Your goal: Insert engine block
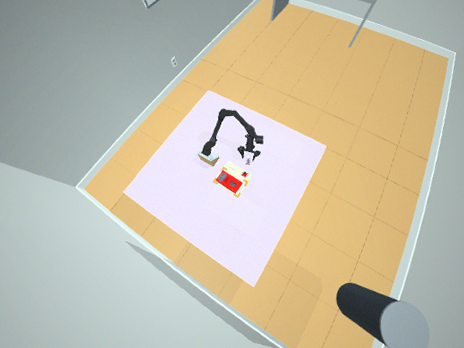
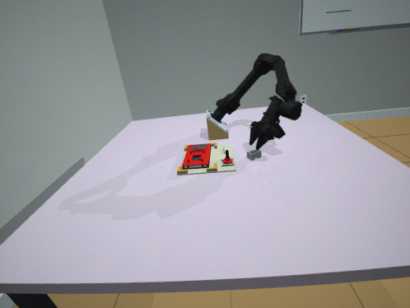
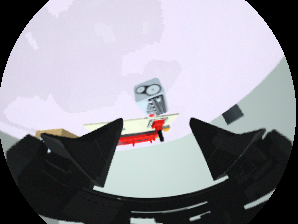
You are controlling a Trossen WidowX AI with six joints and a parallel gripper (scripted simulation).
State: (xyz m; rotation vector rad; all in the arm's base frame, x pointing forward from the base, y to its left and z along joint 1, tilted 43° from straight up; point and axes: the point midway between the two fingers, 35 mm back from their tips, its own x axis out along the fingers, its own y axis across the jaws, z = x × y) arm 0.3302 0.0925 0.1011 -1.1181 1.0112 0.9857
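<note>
Right now the engine block is 4 cm below my gripper tip and 1 cm ahead of it. Round my gripper tip: cream base plate 20 cm to the right, 4 cm below, 4 cm behind; then black upright stick 11 cm to the right, 3 cm ahead, 1 cm below.
</note>
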